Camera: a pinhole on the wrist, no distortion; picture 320 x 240 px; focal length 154.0 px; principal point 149.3 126.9 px. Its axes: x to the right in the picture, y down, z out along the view. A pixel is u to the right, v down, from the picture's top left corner.
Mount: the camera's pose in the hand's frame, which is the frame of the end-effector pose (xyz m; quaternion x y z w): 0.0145 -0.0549 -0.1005 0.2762 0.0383 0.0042 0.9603
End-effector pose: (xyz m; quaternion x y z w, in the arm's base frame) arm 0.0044 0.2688 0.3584 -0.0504 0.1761 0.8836 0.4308
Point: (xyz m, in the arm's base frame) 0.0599 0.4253 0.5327
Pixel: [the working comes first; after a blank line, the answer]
In the camera's frame: 0.0014 0.1456 0.2900

150 204
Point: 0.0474 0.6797 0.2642
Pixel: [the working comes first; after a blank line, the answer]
In the camera's frame: 0.2677 -0.1113 0.2833

295 66
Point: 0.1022 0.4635 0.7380
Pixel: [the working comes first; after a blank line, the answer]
In the camera's frame: -0.0607 0.2555 0.4616

129 212
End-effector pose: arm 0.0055 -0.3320 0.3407 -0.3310 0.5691 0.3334 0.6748
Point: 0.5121 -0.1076 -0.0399
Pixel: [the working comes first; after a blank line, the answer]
In the camera's frame: 0.4000 0.0974 0.5795

256 153
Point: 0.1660 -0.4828 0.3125
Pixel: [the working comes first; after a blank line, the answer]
In the camera's frame: 0.0142 -0.1035 0.1373

165 11
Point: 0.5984 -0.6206 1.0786
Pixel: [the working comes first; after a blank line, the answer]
In the camera's frame: -0.7254 -0.4053 0.5308

outside the picture
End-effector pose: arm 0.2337 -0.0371 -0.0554 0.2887 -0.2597 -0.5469 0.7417
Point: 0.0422 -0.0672 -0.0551
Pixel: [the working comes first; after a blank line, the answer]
In the camera's frame: -0.0559 0.0599 0.2410

114 165
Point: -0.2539 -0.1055 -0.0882
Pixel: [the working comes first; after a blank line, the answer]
In the camera's frame: -0.1205 -0.0333 0.5191

114 117
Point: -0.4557 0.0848 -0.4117
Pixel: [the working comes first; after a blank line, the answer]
In the camera's frame: -0.3803 -0.3666 0.5741

47 29
